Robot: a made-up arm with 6 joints.
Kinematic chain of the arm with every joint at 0, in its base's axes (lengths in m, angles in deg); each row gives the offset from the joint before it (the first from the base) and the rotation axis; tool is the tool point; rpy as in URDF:
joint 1: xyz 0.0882 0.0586 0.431 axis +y
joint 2: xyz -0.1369 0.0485 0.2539 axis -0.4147 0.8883 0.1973
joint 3: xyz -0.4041 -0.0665 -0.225 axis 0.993 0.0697 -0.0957
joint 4: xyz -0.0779 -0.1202 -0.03 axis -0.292 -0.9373 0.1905
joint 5: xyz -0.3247 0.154 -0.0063 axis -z
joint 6: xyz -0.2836 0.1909 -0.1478 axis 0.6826 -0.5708 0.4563
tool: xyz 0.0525 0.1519 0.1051 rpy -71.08 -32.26 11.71
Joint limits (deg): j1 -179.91..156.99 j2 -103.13..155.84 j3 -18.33..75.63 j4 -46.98..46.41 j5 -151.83..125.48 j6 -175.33..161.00
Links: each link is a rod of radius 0.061 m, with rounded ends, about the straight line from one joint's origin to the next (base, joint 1, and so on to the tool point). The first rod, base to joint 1, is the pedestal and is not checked.
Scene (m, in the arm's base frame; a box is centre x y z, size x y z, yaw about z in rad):
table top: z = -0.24
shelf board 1: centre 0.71 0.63 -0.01 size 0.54 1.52 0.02 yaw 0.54
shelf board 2: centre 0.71 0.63 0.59 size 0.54 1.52 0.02 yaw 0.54
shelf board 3: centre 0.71 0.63 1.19 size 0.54 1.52 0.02 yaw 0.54
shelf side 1: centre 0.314 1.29 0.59 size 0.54 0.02 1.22 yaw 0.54
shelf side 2: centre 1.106 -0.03 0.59 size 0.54 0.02 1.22 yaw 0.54
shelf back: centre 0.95 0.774 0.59 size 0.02 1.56 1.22 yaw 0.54
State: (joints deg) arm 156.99 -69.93 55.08 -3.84 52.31 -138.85
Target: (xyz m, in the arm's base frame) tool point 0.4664 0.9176 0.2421
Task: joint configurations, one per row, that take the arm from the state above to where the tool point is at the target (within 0.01 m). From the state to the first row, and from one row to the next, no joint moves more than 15 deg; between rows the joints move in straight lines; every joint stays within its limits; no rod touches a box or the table.
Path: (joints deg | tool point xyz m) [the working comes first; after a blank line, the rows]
Joints at the target: 54.26 -103.13 37.95 46.41 47.85 -139.50
Straight joint move there: clear.

1: 142.31 -74.67 52.63 3.34 51.67 -138.94 | 0.1948 0.9056 0.8141
2: 127.64 -79.42 50.19 10.52 51.04 -139.03 | 0.0431 0.9542 0.7050
3: 112.96 -84.16 47.74 17.70 50.40 -139.13 | -0.0269 0.9852 0.5452
4: 98.29 -88.90 45.29 24.87 49.76 -139.22 | -0.0020 0.9973 0.3788
5: 83.61 -93.64 42.84 32.05 49.12 -139.31 | 0.1096 0.9900 0.2510
6: 68.93 -98.39 40.40 39.23 48.49 -139.40 | 0.2798 0.9632 0.1988
7: 54.26 -103.13 37.95 46.41 47.85 -139.50 | 0.4664 0.9176 0.2421

